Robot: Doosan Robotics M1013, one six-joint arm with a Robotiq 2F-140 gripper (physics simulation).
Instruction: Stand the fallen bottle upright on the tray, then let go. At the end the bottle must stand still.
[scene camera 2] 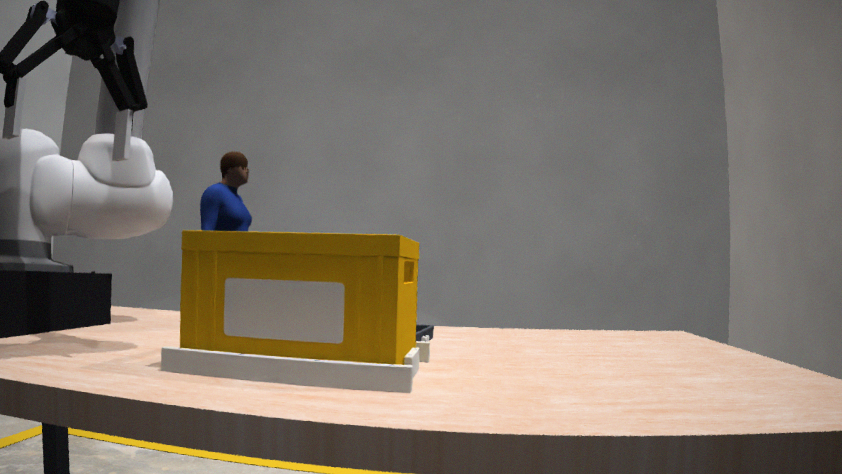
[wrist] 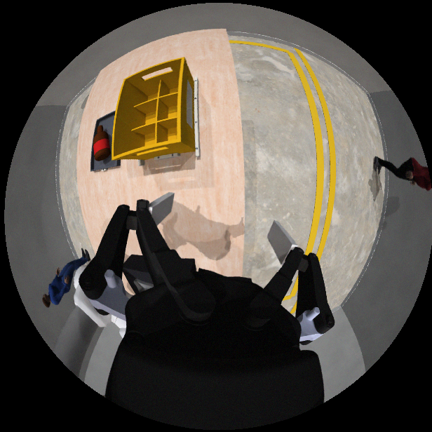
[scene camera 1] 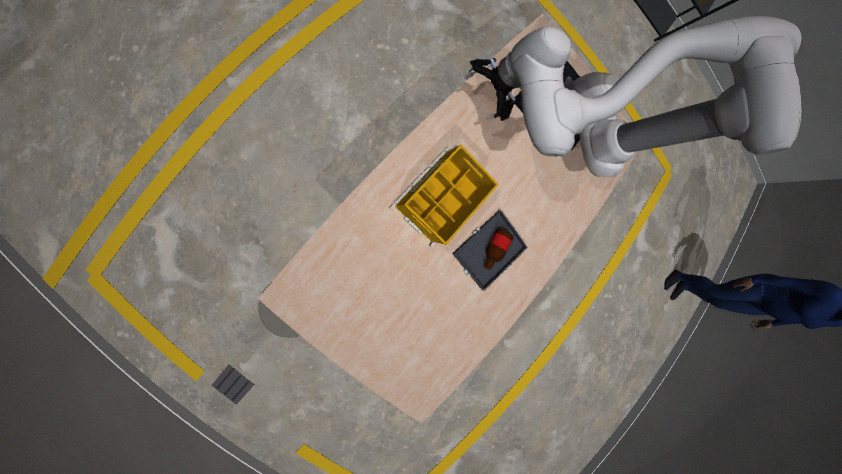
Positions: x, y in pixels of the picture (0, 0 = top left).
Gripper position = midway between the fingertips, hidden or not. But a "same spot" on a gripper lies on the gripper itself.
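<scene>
The gripper is visible in scene camera 2 (69, 149), in scene camera 1 and in the wrist view. A yellow crate is visible in the wrist view (155, 116), in scene camera 1 and in scene camera 2. On the gripper, (scene camera 1: 504, 106) and (wrist: 116, 240) are the same spot. On the yellow crate, (scene camera 2: 343, 297) and (scene camera 1: 412, 191) are the same spot.
</scene>
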